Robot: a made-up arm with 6 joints. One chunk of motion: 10 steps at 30 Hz.
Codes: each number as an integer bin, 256 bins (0 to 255) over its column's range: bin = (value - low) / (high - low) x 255, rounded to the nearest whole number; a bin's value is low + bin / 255 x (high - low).
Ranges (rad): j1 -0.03..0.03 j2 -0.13..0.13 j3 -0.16..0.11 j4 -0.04..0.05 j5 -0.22..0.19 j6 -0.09..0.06
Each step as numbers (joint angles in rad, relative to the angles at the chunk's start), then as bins.
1 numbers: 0.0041 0.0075 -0.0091 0.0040 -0.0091 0.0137
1 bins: 145 135 143 125 131 176
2 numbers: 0.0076 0.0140 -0.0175 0.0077 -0.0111 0.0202
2 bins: 160 141 135 135 130 187
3 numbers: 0.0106 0.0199 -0.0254 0.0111 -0.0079 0.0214
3 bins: 173 147 127 145 132 189
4 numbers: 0.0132 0.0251 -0.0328 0.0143 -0.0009 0.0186
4 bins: 184 152 120 154 136 185
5 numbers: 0.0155 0.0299 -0.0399 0.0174 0.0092 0.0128
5 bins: 193 157 113 163 143 175
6 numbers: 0.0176 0.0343 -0.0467 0.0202 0.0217 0.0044
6 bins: 202 161 107 171 150 160
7 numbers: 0.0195 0.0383 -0.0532 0.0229 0.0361 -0.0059
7 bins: 210 165 101 178 159 143
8 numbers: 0.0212 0.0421 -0.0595 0.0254 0.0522 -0.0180
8 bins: 218 169 95 185 169 122
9 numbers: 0.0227 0.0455 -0.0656 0.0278 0.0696 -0.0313
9 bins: 224 172 89 192 180 100
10 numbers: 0.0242 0.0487 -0.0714 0.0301 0.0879 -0.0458
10 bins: 230 175 84 199 191 75
